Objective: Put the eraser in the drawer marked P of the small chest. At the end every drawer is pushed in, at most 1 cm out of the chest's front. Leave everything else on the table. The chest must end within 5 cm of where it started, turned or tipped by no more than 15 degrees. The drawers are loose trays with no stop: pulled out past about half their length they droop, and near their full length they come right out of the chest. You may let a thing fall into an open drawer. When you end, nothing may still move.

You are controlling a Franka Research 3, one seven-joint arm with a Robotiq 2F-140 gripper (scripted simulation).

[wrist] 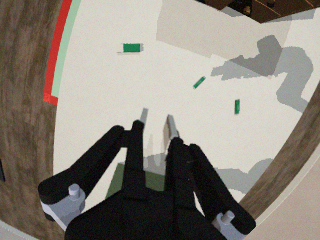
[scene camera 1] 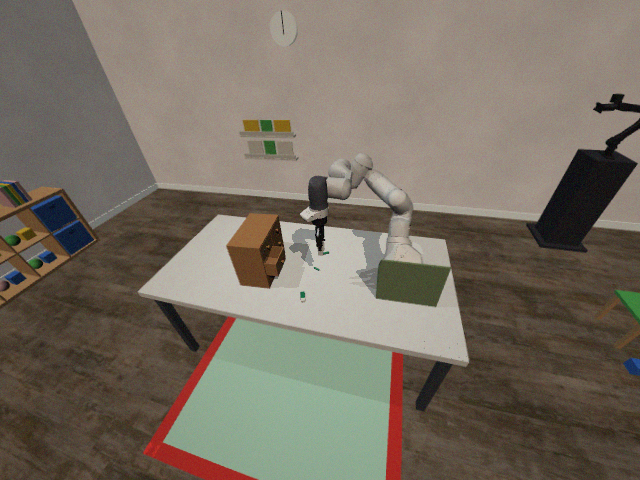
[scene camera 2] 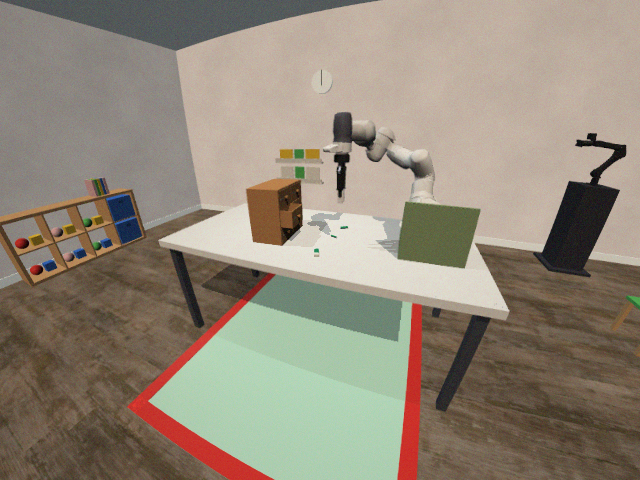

Scene:
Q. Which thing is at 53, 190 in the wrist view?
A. The gripper.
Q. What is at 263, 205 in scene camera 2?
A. A small wooden chest.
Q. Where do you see a small wooden chest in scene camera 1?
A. At 244, 247

